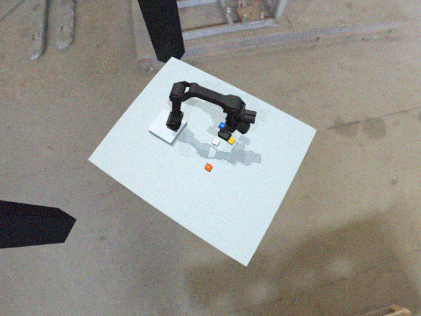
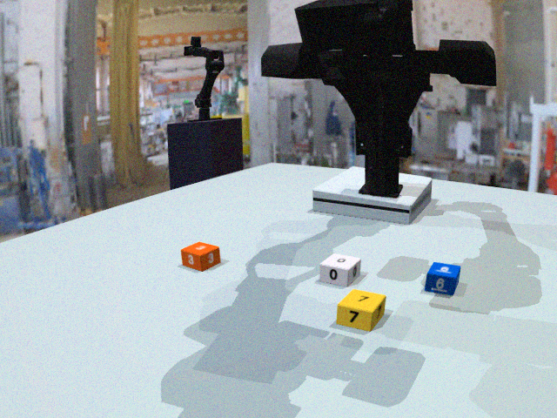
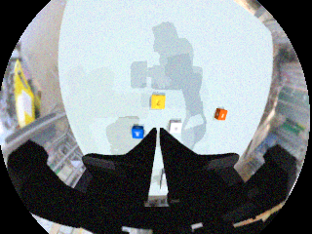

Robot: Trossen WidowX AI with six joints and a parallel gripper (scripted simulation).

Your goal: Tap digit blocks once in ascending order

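My gripper tip is 12 cm above the yellow block, 1 cm to the left of it and 1 cm short of it. The rest, counted from my gripper tip: blue block 12 cm below, 7 cm behind, 6 cm to the left; white block 12 cm below, 6 cm behind, 5 cm to the right; orange block 21 cm to the right, 12 cm below, 4 cm behind.
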